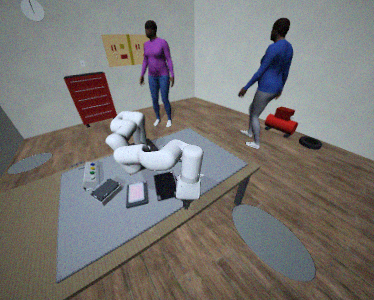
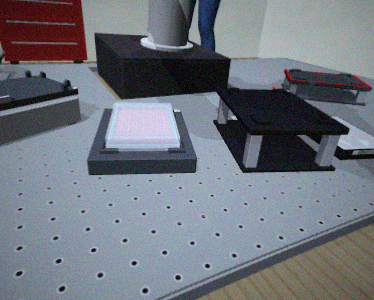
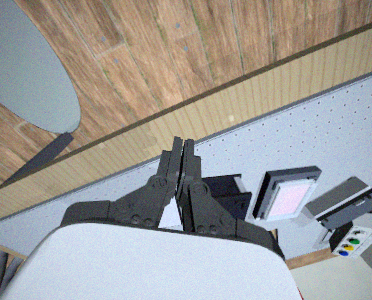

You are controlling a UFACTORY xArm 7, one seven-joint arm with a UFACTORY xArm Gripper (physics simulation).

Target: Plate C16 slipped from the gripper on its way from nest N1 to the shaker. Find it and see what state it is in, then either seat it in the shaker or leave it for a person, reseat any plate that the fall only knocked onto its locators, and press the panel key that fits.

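Where they show: gripper, fingertip midpoint: (image 1: 186, 207) (image 3: 181, 151); arm's base, link origin: (image 2: 167, 46).
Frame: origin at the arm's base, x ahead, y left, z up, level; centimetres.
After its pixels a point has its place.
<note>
A clear plate with pink wells (image 1: 136, 191) @[x 32.3, y -19.7, z -4.1 cm] (image 2: 145, 125) @[x 34.3, y -20.6, z -4.1 cm] (image 3: 291, 198) @[x 34.1, y -20.3, z -4.1 cm] rests on a dark nest (image 1: 136, 204) @[x 39.2, y -23.2, z -6.0 cm] (image 2: 142, 165) @[x 39.3, y -23.1, z -6.6 cm] (image 3: 266, 192) @[x 37.2, y -15.7, z -5.7 cm]; its label is unreadable, and I cannot tell whether it is fully down between the locators. The grey shaker-like unit (image 1: 106, 190) @[x 21.6, y -34.0, z -2.3 cm] (image 2: 40, 114) @[x 23.9, y -31.3, z -4.9 cm] (image 3: 339, 198) @[x 24.6, y -32.8, z -4.7 cm] has corner pegs and no plate visible on top. The key panel (image 1: 91, 175) @[x 4.8, y -39.0, z -0.5 cm] (image 3: 353, 242) @[x 0.1, y -37.6, z -1.0 cm] has coloured keys. My gripper (image 1: 186, 204) @[x 63.8, y -6.6, z 4.8 cm] (image 3: 181, 151) @[x 63.8, y -6.6, z 4.8 cm] is shut and empty, high near the table's front edge. No plate can be identified as C16.
A black two-level stand (image 1: 164, 185) @[x 40.9, y -4.9, z -2.0 cm] (image 2: 282, 109) @[x 40.7, y -3.4, z -2.0 cm] (image 3: 225, 194) @[x 40.0, y -7.0, z -7.2 cm] is right of the nest. Behind it are a red-edged stand (image 2: 327, 79) @[x 25.9, y 27.8, z -3.8 cm] and a low white-topped item (image 2: 356, 136) @[x 45.0, y 8.9, z -6.4 cm]. The arm's black base block (image 2: 165, 75) @[x 11.2, y -6.0, z -4.0 cm] is at the back. Two people (image 1: 158, 60) (image 1: 274, 65) stand beyond the table.
</note>
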